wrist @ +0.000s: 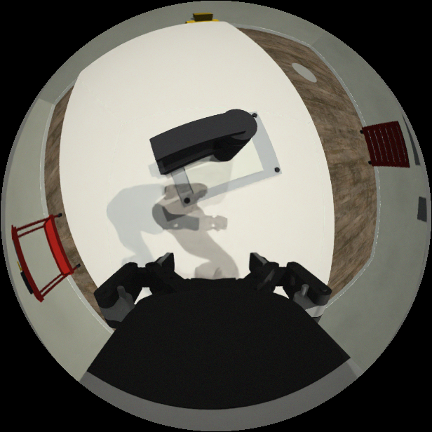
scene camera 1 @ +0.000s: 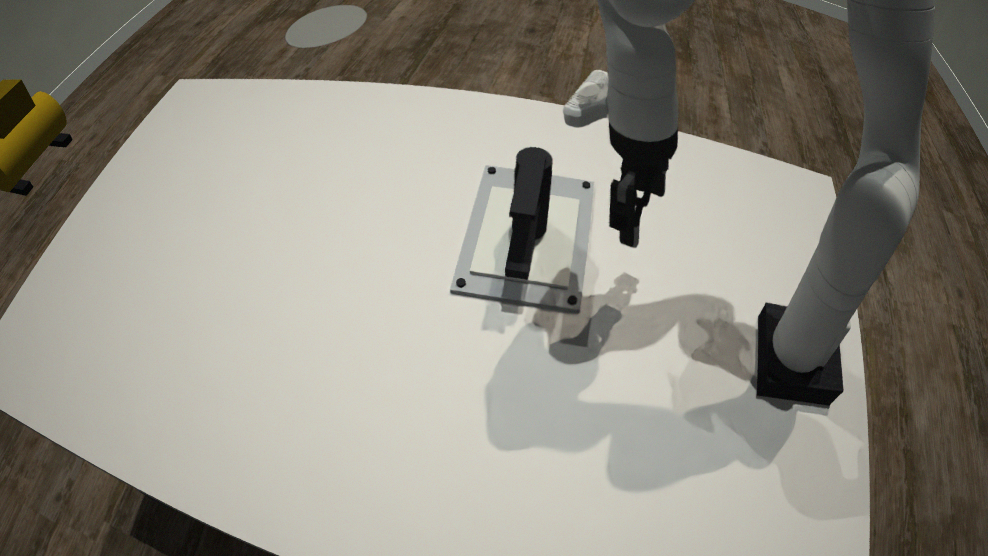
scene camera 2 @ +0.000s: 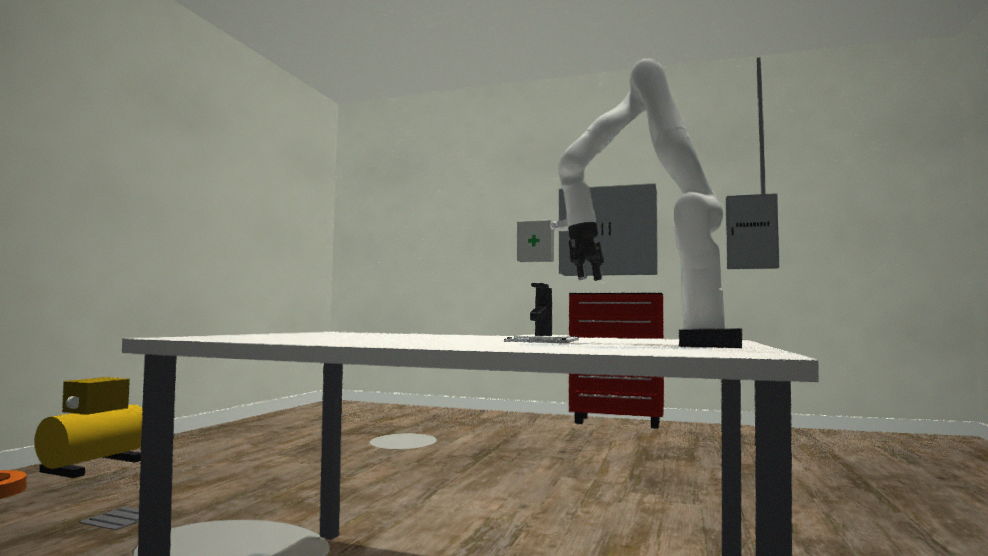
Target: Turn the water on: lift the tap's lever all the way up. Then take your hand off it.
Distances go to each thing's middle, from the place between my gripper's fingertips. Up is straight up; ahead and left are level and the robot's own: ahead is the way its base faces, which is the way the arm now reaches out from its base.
My hand is 160 mm above the grey base plate [scene camera 1: 463, 283], 140 mm short of it and 80 mm to the left of it.
